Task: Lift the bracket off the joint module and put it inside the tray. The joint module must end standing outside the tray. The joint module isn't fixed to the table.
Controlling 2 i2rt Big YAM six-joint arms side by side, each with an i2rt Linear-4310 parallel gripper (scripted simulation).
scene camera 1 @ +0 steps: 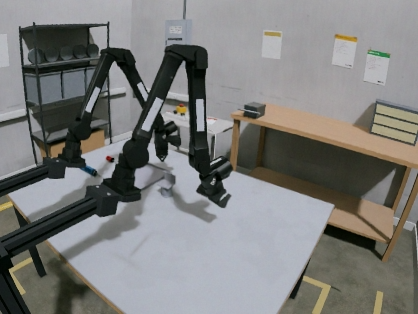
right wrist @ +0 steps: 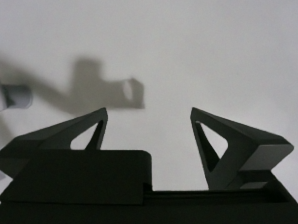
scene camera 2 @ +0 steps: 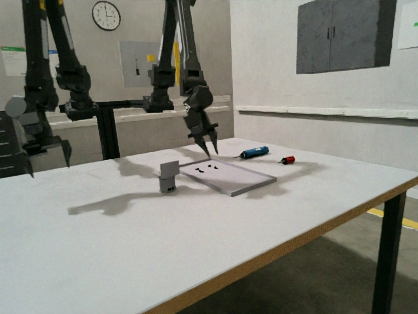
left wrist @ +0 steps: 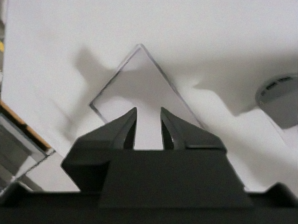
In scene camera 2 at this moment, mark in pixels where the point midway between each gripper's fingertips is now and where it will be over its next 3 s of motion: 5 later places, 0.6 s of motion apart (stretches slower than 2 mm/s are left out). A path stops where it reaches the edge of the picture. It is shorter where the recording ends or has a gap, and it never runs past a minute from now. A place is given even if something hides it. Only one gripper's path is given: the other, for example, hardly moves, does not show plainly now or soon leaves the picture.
My right gripper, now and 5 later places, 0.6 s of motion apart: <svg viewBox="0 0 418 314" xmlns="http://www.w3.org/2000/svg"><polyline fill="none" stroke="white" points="51,172 84,149 111,111 114,105 131,114 153,117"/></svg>
